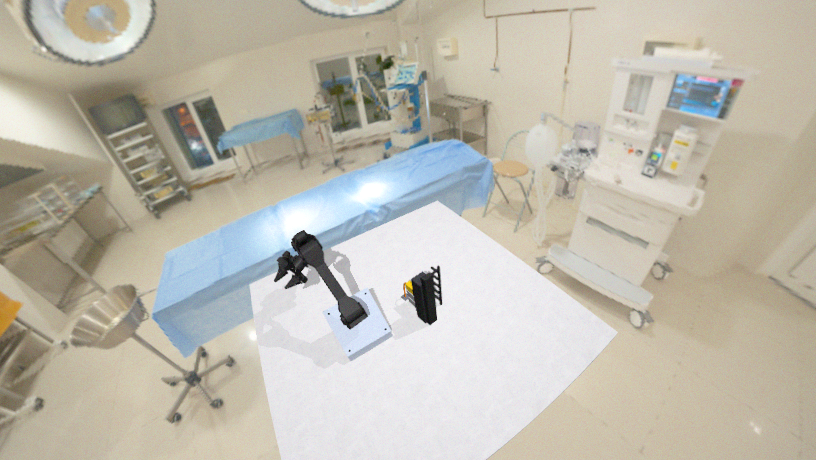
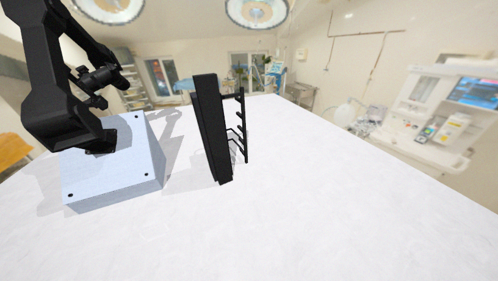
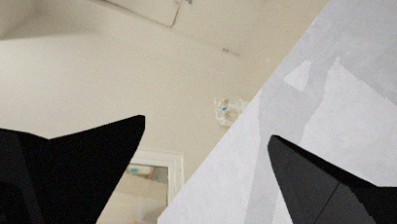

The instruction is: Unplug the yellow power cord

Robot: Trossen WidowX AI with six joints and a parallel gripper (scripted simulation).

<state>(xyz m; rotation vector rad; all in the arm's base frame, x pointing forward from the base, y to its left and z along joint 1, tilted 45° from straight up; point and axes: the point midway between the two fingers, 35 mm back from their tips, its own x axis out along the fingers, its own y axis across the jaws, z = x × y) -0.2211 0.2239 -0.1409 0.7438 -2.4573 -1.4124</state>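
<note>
The yellow plug is 52 cm ahead of my gripper tip, 24 cm to the right of it and 8 cm below it.
</note>
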